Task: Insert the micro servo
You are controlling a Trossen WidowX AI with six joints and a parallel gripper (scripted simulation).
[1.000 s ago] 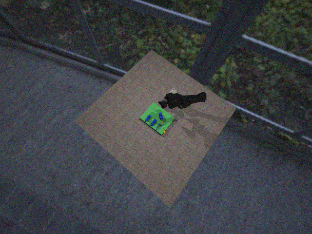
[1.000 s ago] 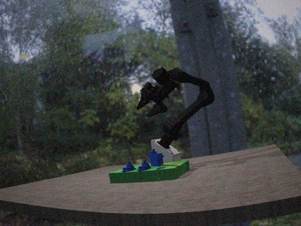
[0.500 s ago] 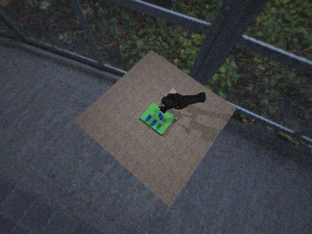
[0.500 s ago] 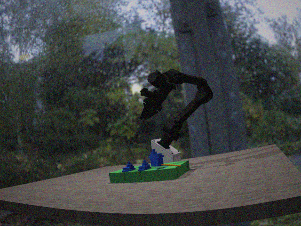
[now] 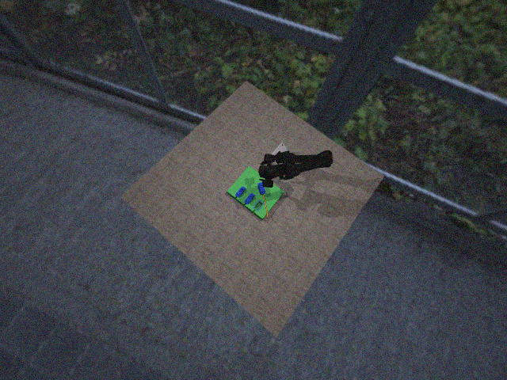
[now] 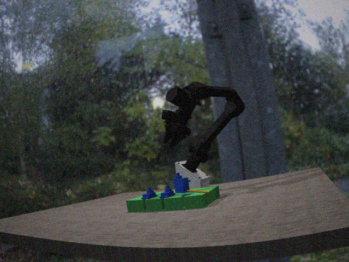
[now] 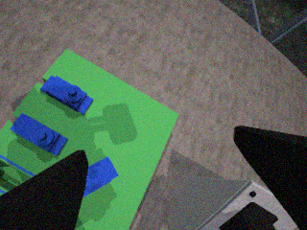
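Right now my gripper tip is 10 mm short of the green deck, 30 mm to the right of it and 220 mm above it.
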